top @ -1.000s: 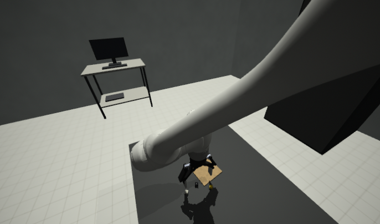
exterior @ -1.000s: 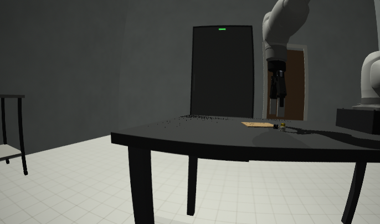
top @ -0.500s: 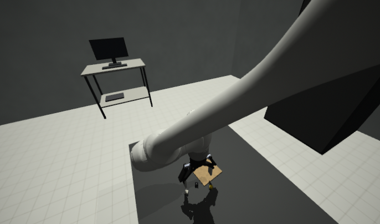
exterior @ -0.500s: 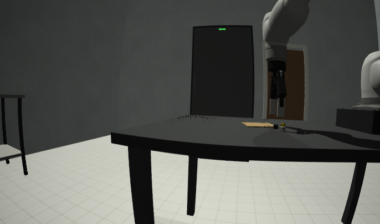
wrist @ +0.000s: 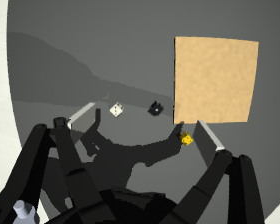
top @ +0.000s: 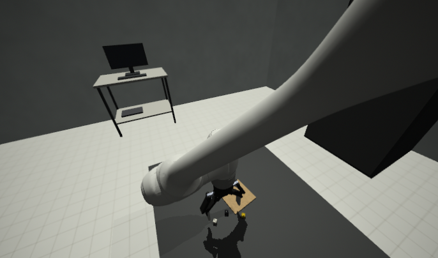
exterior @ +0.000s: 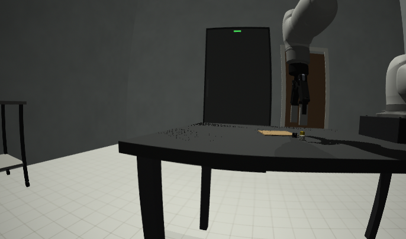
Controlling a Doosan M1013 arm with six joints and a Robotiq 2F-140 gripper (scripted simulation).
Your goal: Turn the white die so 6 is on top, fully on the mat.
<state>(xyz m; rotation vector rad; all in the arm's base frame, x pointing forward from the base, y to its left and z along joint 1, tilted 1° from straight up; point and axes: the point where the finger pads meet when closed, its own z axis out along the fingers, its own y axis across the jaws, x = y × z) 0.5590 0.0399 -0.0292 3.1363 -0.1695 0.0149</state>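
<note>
The black die is 2 cm to the right of my hand and 5 cm below it. The rest, counted from my hand: tan mat 5 cm ahead, 11 cm to the right, 6 cm below; yellow die 5 cm behind, 7 cm to the right, 5 cm below; white die 5 cm to the left, 5 cm below.
</note>
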